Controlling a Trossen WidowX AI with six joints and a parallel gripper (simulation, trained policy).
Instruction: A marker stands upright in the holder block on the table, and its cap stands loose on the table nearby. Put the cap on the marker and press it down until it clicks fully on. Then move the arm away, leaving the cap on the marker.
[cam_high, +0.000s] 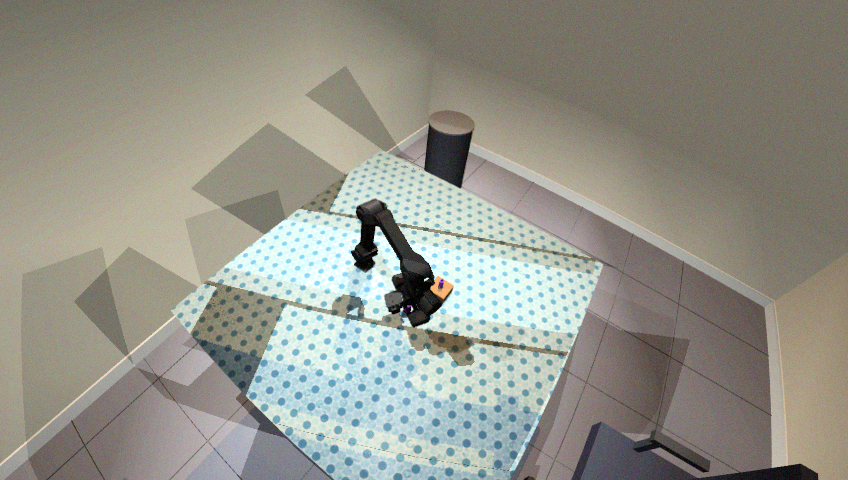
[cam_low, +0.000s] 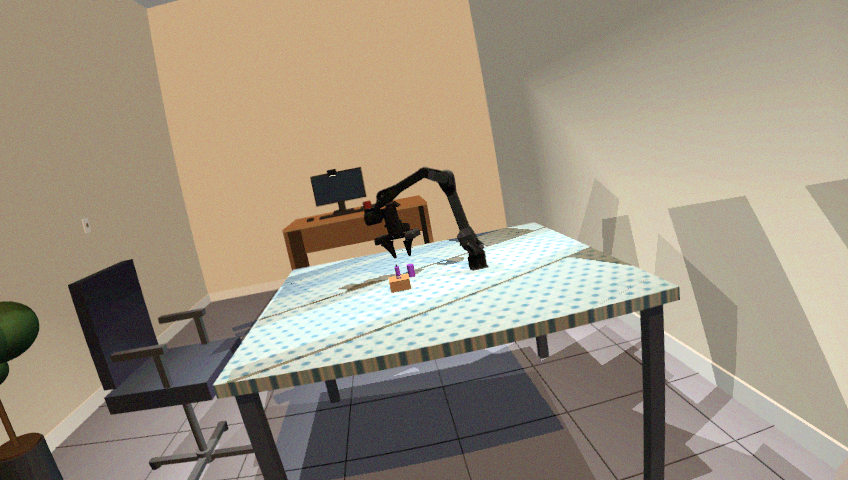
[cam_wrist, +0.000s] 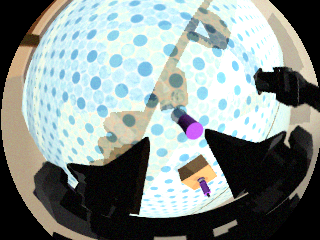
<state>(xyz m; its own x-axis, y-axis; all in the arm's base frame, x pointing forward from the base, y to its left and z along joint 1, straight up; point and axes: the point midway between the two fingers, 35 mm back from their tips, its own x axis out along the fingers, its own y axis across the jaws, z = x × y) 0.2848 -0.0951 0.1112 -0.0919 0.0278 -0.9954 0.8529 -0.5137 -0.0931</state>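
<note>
My gripper tip is now 2 cm past the purple cap, 3 cm to the right of it and 5 cm above it. From my gripper tip the other things lie so: purple marker (3 cm ahead, 17 cm to the left, 1 cm below); then orange holder block (3 cm ahead, 17 cm to the left, 6 cm below).
</note>
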